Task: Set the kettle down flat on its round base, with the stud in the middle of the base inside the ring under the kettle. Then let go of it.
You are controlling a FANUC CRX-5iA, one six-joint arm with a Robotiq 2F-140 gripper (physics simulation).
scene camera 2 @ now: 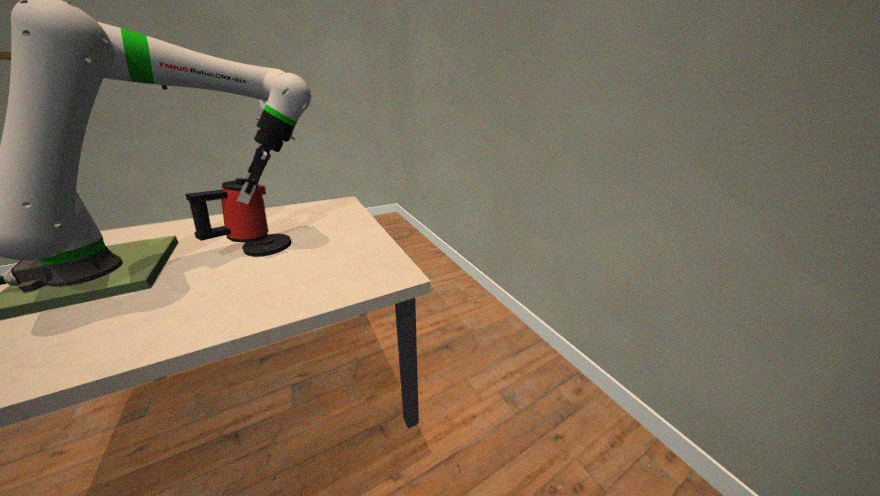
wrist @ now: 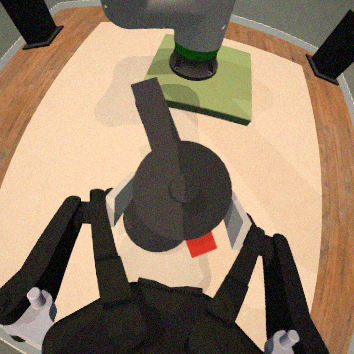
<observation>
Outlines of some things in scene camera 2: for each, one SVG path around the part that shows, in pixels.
My gripper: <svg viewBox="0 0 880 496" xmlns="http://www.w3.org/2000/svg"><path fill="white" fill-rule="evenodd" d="M260 129L257 131L254 140L261 145L256 149L253 161L244 177L245 184L237 201L247 205L259 182L264 167L271 157L269 154L270 150L279 152L283 145L283 141L265 134Z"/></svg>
A round dark base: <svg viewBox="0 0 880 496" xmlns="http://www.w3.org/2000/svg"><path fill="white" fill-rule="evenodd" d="M291 239L285 234L268 234L266 238L259 241L245 243L242 249L244 254L248 256L268 256L287 249L291 245Z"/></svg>
</observation>
